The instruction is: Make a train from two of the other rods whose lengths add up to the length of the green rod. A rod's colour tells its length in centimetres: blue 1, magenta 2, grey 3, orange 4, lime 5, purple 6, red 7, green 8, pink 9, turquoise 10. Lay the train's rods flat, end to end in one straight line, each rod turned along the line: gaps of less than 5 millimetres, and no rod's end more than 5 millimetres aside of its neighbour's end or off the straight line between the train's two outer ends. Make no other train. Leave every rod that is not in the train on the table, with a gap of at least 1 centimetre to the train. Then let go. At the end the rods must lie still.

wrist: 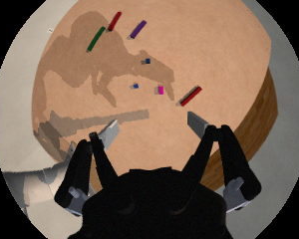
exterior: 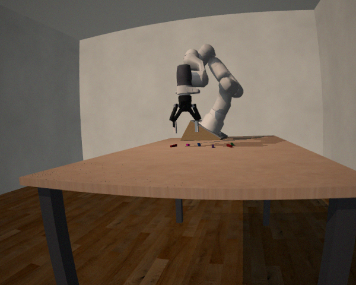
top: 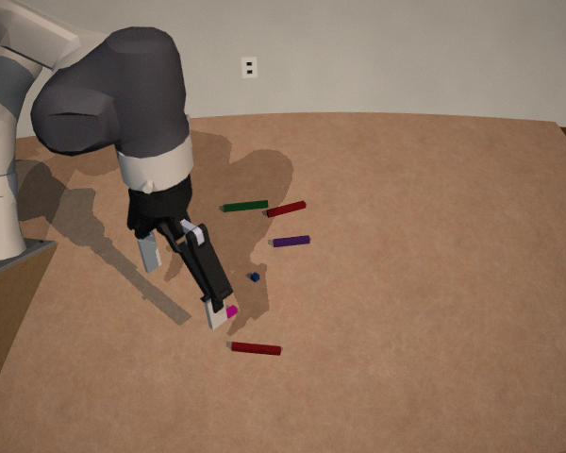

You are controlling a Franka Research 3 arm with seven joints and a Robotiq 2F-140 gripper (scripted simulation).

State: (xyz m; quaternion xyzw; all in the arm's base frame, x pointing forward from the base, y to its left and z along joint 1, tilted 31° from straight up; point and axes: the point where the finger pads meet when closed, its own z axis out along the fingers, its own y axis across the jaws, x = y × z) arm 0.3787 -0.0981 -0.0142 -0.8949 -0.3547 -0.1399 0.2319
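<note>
My gripper is now 6 cm short of the magenta rod, 2 cm to the right of it and 7 cm above it. Also, from my hand: purple rod (16 cm ahead, 17 cm to the left, 7 cm below); then green rod (8 cm ahead, 26 cm to the left, 7 cm below).
</note>
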